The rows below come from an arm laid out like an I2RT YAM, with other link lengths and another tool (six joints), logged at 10 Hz.
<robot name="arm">
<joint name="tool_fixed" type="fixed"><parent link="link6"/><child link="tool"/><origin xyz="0.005 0.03 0.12" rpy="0.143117 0 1.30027"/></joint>
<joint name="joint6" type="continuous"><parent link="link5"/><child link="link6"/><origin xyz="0 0.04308 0.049" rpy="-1.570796 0 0"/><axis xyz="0 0 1"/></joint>
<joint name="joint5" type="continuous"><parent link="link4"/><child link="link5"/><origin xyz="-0.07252 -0.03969 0.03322" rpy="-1.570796 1.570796 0"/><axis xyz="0 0 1"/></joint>
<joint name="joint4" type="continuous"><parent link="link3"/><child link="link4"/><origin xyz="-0.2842 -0.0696 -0.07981"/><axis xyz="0 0 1"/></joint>
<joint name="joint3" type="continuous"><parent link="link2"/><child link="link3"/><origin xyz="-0.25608 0 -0.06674" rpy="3.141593 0 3.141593"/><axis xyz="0 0 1"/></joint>
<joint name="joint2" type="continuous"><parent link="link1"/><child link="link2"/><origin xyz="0.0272 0.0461 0.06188" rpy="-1.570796 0 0"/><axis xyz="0 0 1"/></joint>
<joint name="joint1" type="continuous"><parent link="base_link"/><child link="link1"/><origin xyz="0 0 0.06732"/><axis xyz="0 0 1"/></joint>
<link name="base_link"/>
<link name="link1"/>
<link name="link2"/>
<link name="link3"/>
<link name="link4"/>
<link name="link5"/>
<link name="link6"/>
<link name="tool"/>
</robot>
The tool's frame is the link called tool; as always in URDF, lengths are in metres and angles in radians. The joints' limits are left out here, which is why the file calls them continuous.
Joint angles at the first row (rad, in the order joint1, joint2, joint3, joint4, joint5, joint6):
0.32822 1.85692 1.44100 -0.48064 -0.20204 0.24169
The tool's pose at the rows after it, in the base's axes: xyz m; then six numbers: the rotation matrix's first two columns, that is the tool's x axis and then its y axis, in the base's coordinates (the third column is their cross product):
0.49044 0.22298 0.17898 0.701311 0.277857 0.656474 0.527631 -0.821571 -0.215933
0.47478 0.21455 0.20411 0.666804 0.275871 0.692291 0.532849 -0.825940 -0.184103
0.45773 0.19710 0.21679 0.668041 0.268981 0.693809 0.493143 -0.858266 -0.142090
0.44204 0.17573 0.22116 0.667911 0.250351 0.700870 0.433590 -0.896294 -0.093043
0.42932 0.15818 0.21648 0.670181 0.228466 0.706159 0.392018 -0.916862 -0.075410
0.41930 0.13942 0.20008 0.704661 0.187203 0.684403 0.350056 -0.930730 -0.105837
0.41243 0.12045 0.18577 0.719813 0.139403 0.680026 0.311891 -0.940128 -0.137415
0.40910 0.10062 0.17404 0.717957 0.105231 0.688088 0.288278 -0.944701 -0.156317
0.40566 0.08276 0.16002 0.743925 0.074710 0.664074 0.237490 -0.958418 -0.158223
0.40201 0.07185 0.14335 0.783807 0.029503 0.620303 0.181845 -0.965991 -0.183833
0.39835 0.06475 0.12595 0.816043 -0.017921 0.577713 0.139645 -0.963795 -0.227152
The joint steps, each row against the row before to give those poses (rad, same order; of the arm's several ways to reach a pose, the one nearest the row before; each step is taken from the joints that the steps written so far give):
-0.00005 -0.08663 -0.04101 -0.00983 0.02276 -0.00876
0.00011 -0.10652 -0.06117 0.00290 0.02026 -0.00916
-0.00040 -0.09480 -0.05539 -0.03388 0.06550 0.00706
-0.00268 -0.09495 -0.08234 0.00021 0.08240 0.01586
-0.01419 -0.07419 -0.08658 0.02021 0.03515 0.01142
-0.03860 -0.04186 -0.07186 -0.00068 -0.01787 0.02171
-0.04834 -0.04276 -0.07974 0.03184 -0.02928 0.01474
-0.05959 -0.03664 -0.07554 0.05005 -0.03785 -0.01026
-0.03730 -0.00288 -0.03095 -0.00421 0.00886 0.00651
-0.02305 0.02180 -0.00941 -0.02336 0.00002 0.03194
-0.02595 0.02490 -0.01514 -0.00797 -0.02856 0.02973

